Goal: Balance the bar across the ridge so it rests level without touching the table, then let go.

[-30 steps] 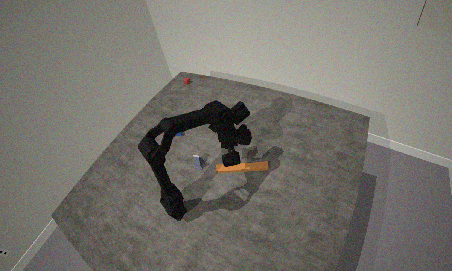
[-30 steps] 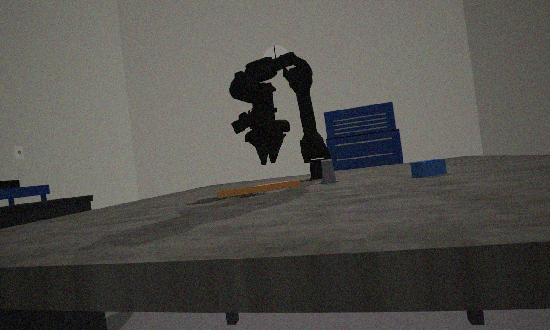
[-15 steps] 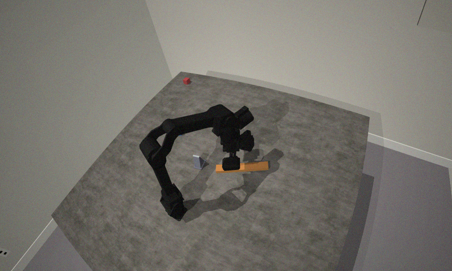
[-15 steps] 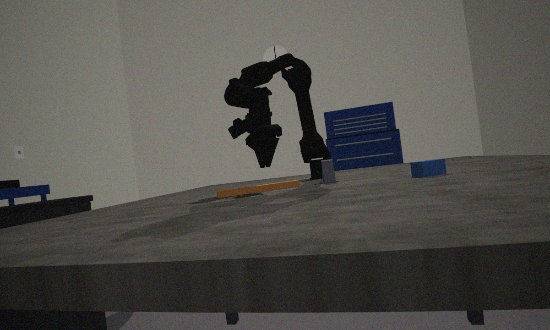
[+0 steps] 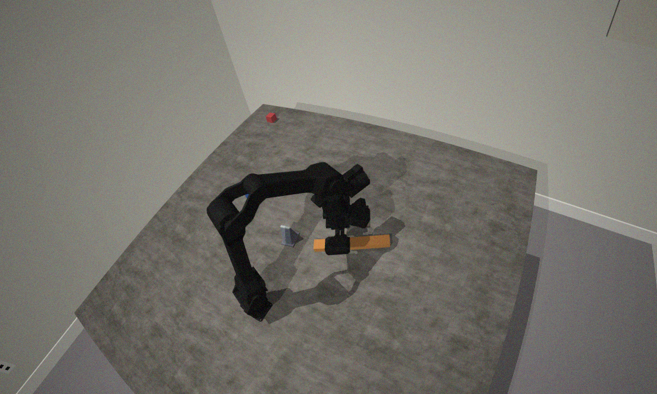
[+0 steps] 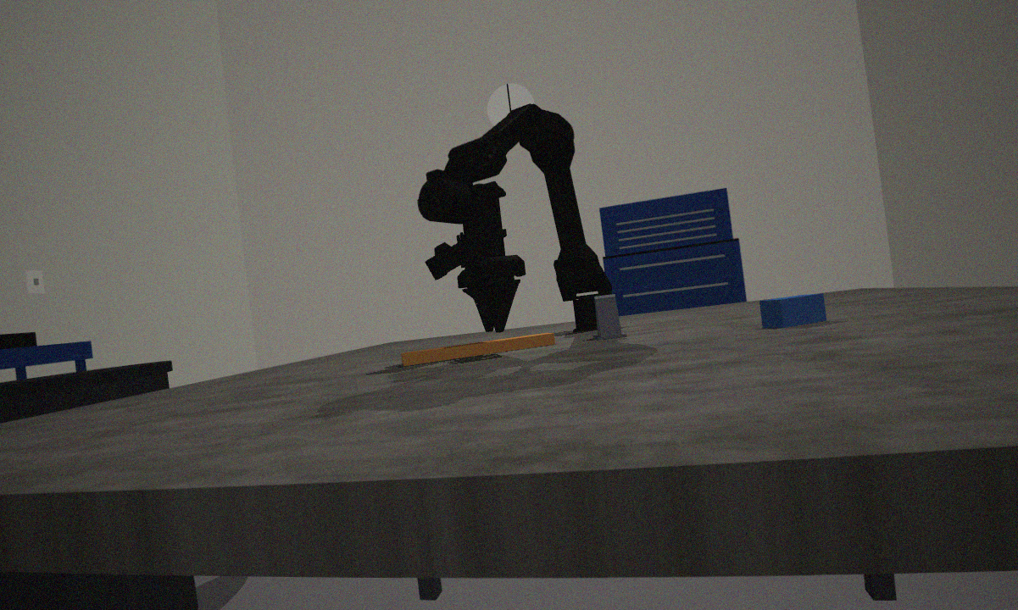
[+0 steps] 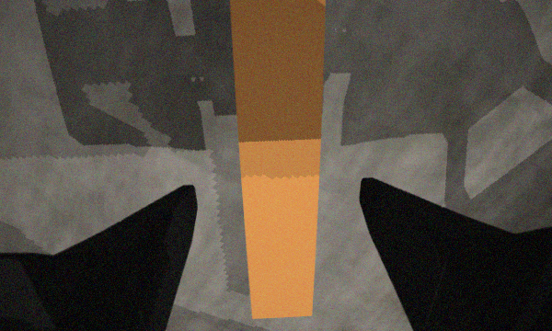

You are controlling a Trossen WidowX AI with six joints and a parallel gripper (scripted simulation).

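Right now my gripper tip is 20 mm to the left of the orange bar, 20 mm above it and 10 mm short of it. Round my gripper tip: small red cube 620 mm to the left, 450 mm ahead, 10 mm below; then blue block 390 mm to the left, 50 mm ahead, 10 mm below.
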